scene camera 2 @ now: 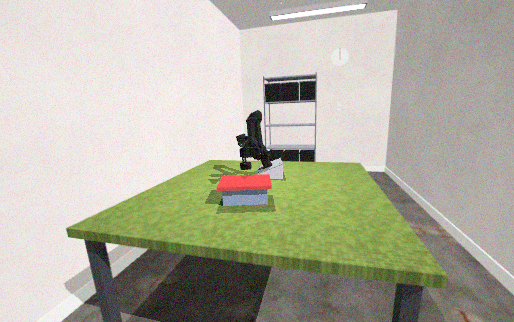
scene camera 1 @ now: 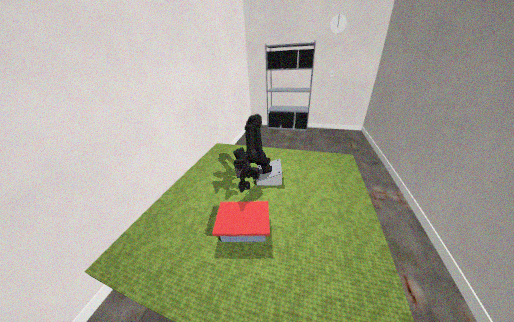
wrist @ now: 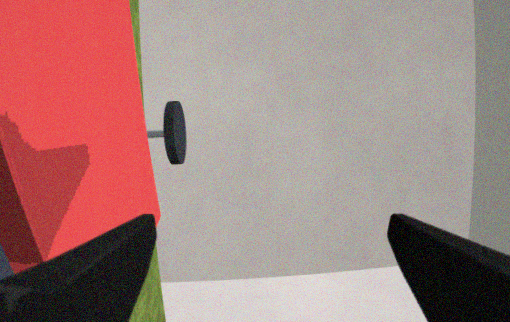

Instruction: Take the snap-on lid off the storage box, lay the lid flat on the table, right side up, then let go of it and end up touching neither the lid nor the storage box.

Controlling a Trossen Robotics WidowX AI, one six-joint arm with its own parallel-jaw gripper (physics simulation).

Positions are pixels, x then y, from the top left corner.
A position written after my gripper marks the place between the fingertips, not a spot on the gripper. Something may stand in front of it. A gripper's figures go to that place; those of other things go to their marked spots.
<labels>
My gripper (wrist: 274,226) is 12 cm from the lens. A red lid (wrist: 82,161): 20 cm from the lens.
</labels>
